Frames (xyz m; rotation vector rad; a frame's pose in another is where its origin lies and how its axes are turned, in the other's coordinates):
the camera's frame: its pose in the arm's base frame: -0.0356 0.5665 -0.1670 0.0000 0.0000 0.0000
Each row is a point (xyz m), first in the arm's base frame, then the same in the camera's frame.
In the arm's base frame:
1: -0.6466 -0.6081 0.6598
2: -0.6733 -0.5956 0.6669
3: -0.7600 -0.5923 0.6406
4: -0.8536 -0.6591 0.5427
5: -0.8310 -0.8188 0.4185
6: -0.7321 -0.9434 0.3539
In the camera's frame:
1: -0.6110 -1.1746 0.8268
2: -0.6377 -1.1621 0.8339
3: -0.7244 -1.1588 0.8076
4: -0.8180 -1.2256 0.7097
5: -0.7954 -1.3853 0.5855
6: -0.6965 -1.5099 0.5209

